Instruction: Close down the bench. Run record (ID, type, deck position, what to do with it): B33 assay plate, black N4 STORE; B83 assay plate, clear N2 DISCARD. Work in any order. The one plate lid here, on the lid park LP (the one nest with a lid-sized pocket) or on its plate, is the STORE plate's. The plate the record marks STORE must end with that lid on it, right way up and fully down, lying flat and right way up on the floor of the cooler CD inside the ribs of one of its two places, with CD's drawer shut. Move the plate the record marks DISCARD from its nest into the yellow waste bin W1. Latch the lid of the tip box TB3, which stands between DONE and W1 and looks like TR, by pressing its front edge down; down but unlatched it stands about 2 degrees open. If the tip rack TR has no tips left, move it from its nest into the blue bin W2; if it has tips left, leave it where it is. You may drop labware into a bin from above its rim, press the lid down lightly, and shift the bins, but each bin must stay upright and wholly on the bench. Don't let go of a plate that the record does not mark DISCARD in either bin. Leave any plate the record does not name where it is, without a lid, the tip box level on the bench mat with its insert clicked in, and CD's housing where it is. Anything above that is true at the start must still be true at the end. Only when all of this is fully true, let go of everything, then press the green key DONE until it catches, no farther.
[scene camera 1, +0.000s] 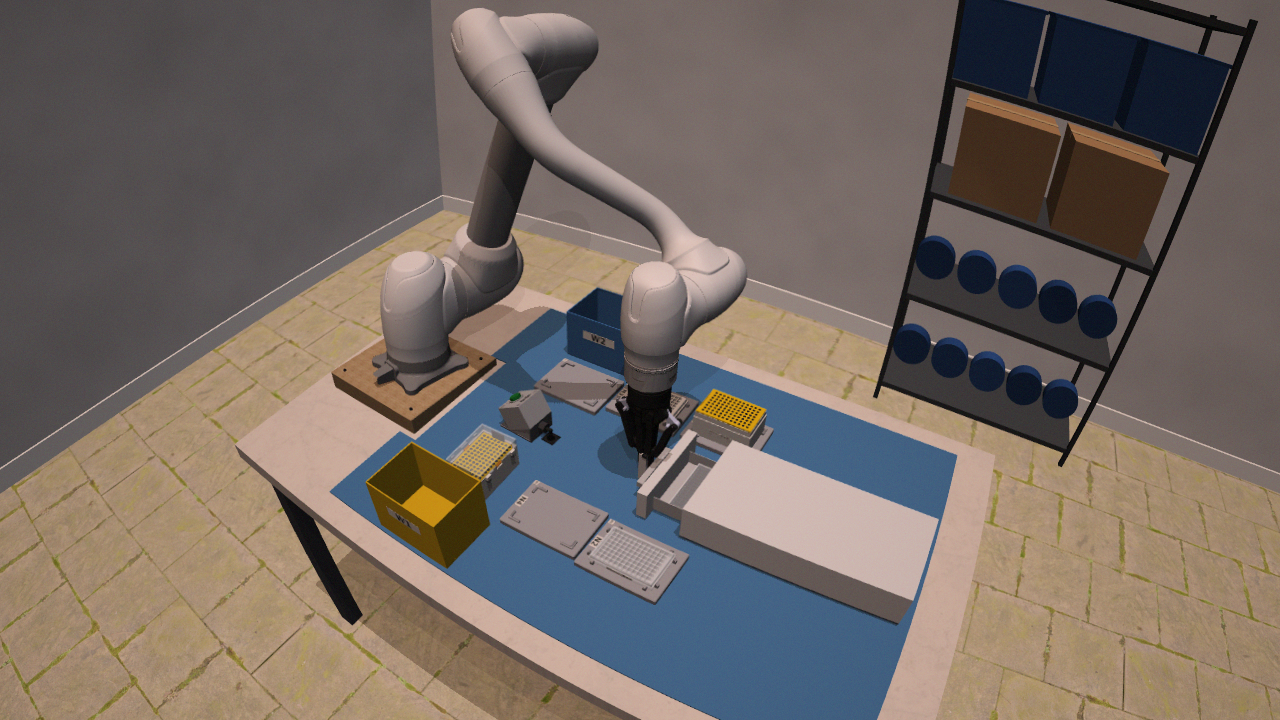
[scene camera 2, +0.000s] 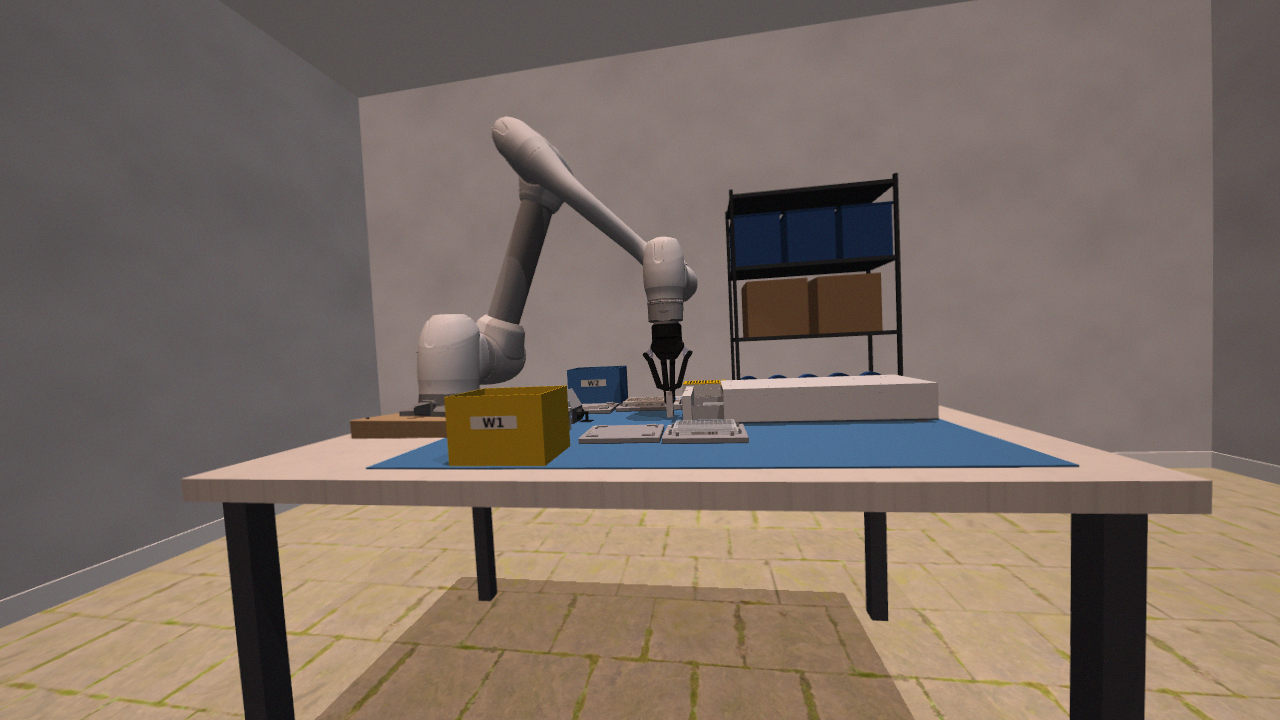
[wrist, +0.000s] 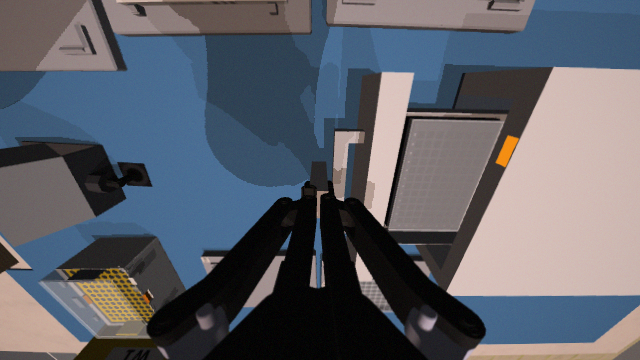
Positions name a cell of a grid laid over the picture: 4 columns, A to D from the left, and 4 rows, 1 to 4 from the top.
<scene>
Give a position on a nest N2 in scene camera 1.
B4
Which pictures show the gripper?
Scene camera 1, scene camera 2 and the wrist view: all of them.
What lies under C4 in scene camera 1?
A cooler CD.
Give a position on a nest N4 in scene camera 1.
B3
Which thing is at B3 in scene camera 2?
A nest N4.
</scene>
